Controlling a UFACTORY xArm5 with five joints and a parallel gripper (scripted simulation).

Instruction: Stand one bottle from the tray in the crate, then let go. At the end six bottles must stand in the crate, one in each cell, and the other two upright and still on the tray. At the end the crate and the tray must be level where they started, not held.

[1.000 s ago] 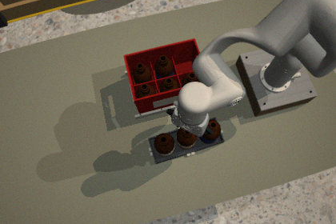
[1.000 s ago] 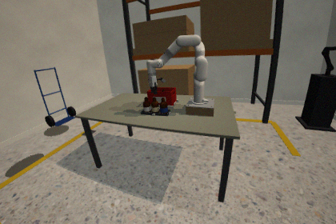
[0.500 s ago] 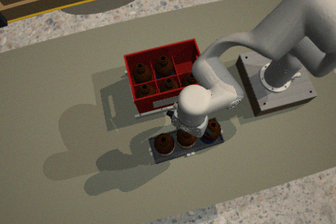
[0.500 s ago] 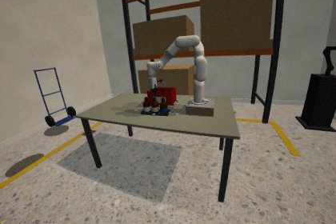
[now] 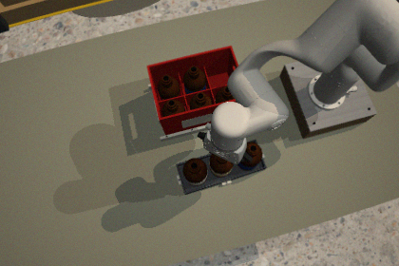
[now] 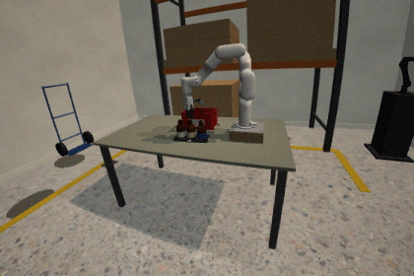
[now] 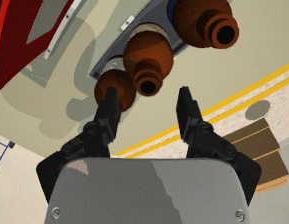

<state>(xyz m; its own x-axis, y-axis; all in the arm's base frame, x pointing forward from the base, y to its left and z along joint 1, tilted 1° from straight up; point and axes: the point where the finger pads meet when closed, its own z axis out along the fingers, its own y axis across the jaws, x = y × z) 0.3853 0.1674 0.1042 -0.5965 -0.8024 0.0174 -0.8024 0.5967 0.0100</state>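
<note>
My gripper is now 180 mm above the dark tray. From my hand the other things lie so: crate: 40 mm ahead, 230 mm to the right, 110 mm below.
</note>
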